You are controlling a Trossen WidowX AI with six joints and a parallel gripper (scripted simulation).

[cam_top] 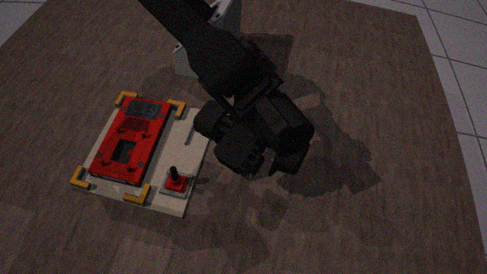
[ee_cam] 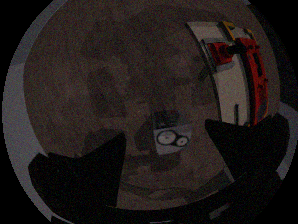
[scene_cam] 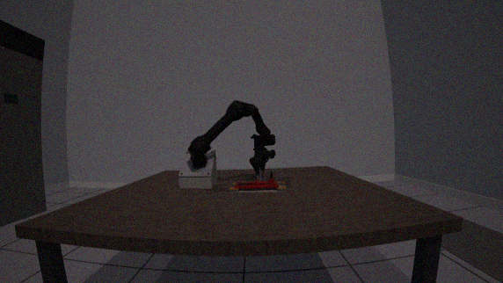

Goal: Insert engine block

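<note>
My gripper tip is 10 mm past the grey engine block and 10 mm above it. Round my gripper tip: black upright peg: 120 mm to the right, 60 mm ahead.
</note>
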